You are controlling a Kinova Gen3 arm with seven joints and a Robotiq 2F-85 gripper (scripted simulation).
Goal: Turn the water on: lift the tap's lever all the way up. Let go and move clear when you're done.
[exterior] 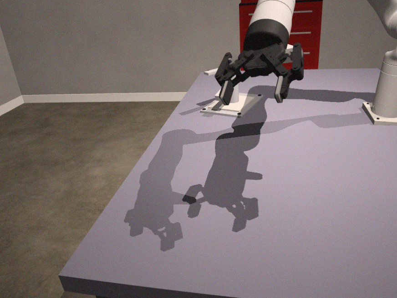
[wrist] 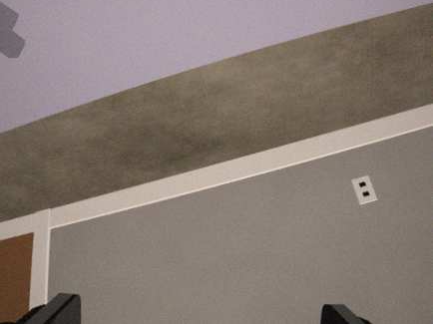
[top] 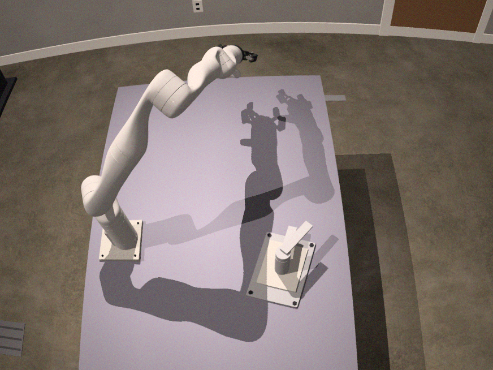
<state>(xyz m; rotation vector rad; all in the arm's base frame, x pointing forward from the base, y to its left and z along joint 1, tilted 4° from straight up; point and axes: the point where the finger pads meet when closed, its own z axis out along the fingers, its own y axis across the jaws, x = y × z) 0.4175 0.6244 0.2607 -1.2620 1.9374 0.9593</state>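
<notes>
My hand is 18 cm short of the flat lever, 69 cm to the left of it and 13 cm above it. Round my hand: tap: 16 cm ahead, 71 cm to the right, 19 cm below.
</notes>
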